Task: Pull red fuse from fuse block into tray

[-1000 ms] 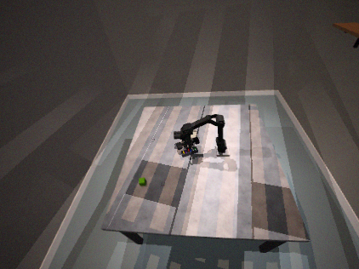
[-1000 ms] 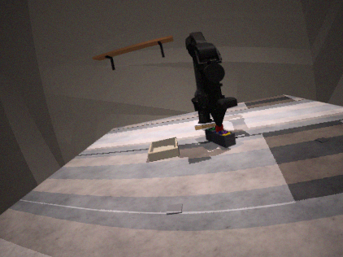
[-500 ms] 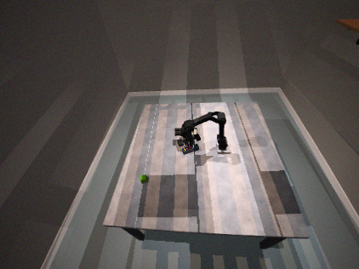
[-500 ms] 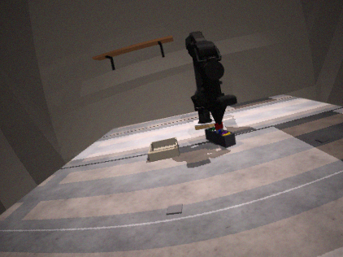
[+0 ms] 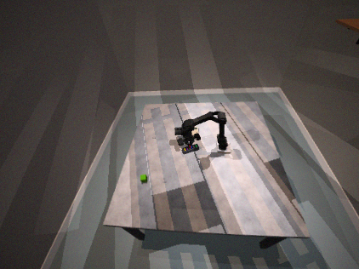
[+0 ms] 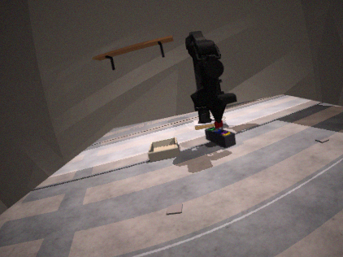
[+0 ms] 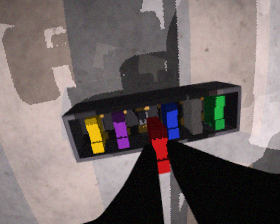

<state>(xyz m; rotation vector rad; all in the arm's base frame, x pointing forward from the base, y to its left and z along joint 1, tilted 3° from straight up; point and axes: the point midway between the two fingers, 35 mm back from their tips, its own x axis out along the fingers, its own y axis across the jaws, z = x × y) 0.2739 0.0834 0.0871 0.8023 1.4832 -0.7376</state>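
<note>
The beige tray lies 4 cm ahead of my gripper tip, 20 cm to the right of it and 7 cm below it. From my gripper tip the other things lie so: red fuse 1 cm below; then small green cube 28 cm ahead, 35 cm to the left, 5 cm below.
</note>
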